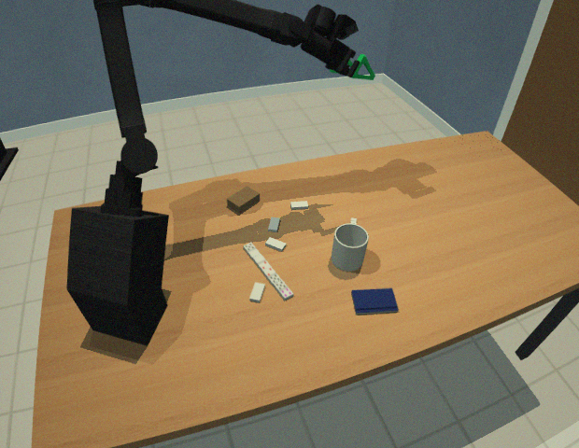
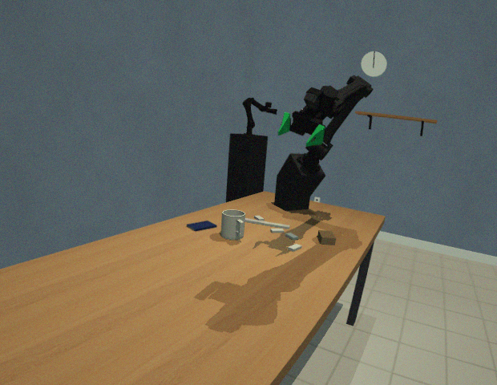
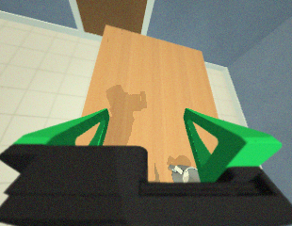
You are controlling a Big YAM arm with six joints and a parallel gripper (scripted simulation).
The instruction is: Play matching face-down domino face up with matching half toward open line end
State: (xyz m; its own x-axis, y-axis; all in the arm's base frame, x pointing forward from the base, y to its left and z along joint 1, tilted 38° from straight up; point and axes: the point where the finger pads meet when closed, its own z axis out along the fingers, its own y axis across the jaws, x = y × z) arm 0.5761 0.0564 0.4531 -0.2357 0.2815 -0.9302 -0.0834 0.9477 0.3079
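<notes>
The grey tile is 420 mm below my hand, 180 mm behind it and 50 mm to the right of it. Round my hand: brown block 410 mm below, 360 mm behind, 10 mm to the right.
</notes>
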